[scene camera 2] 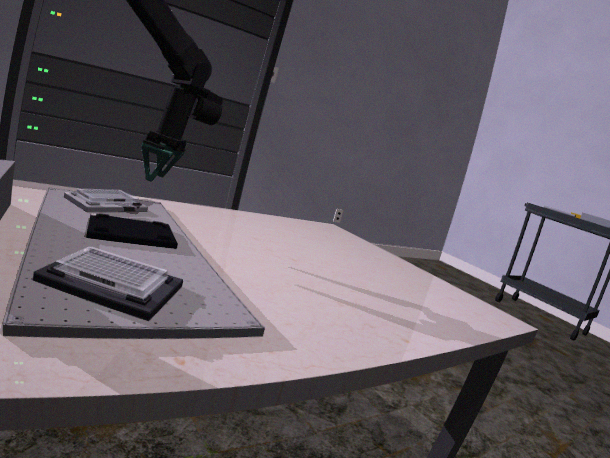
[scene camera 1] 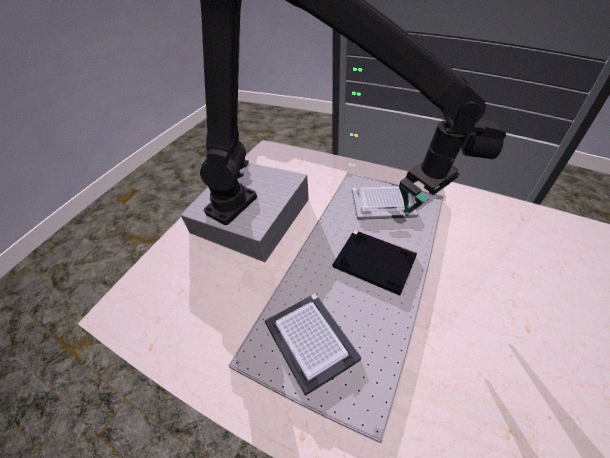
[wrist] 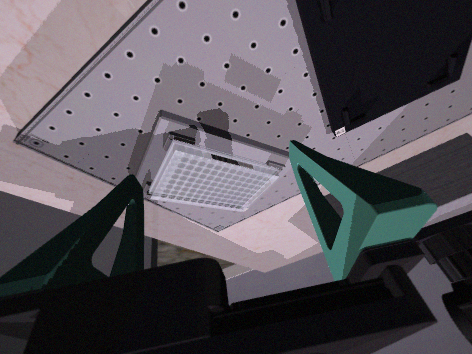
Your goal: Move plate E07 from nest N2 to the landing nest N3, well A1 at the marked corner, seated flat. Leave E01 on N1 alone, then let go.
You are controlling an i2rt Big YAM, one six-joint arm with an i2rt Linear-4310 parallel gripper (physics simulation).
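Three nests stand in a row; their N labels and the plate names are not readable. A clear 96-well plate (scene camera 1: 380,198) (scene camera 2: 102,194) (wrist: 215,177) sits on the far grey nest (scene camera 1: 382,217) (wrist: 156,137). The middle black nest (scene camera 1: 375,261) (scene camera 2: 131,231) (wrist: 390,60) is empty, with a small white corner tag (scene camera 1: 355,232) (wrist: 340,131). Another plate (scene camera 1: 311,340) (scene camera 2: 112,272) sits on the near dark nest (scene camera 1: 352,357) (scene camera 2: 165,300), which also has a white corner tag (scene camera 1: 314,296). My gripper (scene camera 1: 411,212) (scene camera 2: 155,177) (wrist: 213,164) is open and empty, tilted, above the far nest's right side.
The nests stand on a perforated grey board (scene camera 1: 300,280) (scene camera 2: 220,310) (wrist: 100,100). The arm's base stands on a grey block (scene camera 1: 280,210) left of the board. A dark rack cabinet (scene camera 1: 450,145) (scene camera 2: 125,165) is behind the table. A cart (scene camera 2: 565,217) stands at the right.
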